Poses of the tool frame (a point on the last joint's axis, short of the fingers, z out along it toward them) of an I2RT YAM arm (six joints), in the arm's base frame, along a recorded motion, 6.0 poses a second.
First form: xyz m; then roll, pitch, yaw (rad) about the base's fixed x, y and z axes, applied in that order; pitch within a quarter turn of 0, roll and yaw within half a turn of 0.
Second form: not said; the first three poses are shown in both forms.
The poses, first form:
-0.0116, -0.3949, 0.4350, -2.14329, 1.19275, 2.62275
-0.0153, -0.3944, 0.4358, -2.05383, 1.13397, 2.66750
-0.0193, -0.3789, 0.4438, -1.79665, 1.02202, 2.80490
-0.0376, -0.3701, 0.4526, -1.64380, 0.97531, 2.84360
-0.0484, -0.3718, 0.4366, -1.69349, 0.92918, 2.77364
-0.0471, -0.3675, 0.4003, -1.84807, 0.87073, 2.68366
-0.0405, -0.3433, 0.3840, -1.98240, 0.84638, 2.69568
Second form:
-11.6, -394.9, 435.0, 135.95, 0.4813, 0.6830, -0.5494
-15.3, -394.4, 435.8, 139.73, 0.4683, 0.6778, -0.5669
-19.3, -378.9, 443.8, 146.75, 0.4328, 0.6488, -0.6259
-37.6, -370.1, 452.6, 151.03, 0.4250, 0.6120, -0.6669
-48.4, -371.8, 436.6, 154.39, 0.4249, 0.6195, -0.6600
-47.1, -367.5, 400.3, 156.49, 0.4206, 0.6609, -0.6216
-40.5, -343.3, 384.0, 154.03, 0.3982, 0.7125, -0.5778

